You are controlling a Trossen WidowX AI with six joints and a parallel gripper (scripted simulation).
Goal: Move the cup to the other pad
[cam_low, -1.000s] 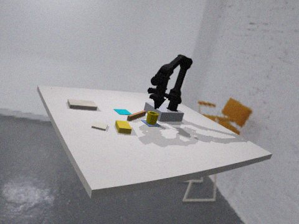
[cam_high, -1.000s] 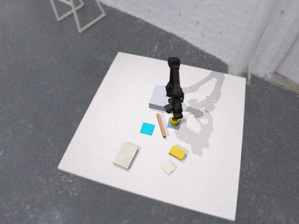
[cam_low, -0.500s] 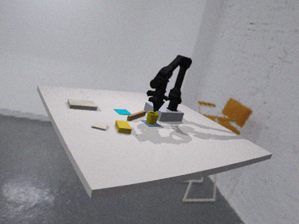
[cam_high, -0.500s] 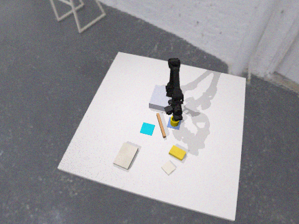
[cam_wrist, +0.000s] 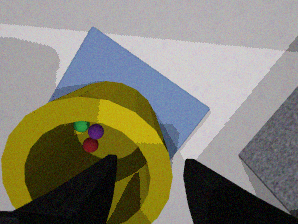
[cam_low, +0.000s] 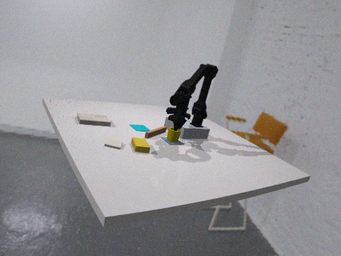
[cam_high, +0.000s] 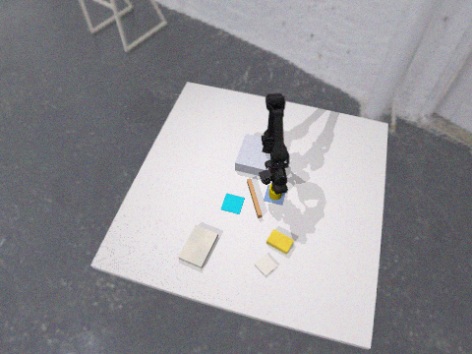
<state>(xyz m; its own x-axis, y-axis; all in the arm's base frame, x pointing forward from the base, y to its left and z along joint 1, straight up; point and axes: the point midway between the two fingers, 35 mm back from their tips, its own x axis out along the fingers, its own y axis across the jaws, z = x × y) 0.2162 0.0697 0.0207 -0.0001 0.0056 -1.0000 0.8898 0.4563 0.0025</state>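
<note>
The yellow cup is 20 mm below my gripper tip, 20 mm ahead of it and 10 mm to the left of it. Also, from my gripper tip: wooden bar (90 mm to the right, 70 mm ahead, 50 mm below); cyan pad (190 mm to the right, 120 mm ahead, 60 mm below).
</note>
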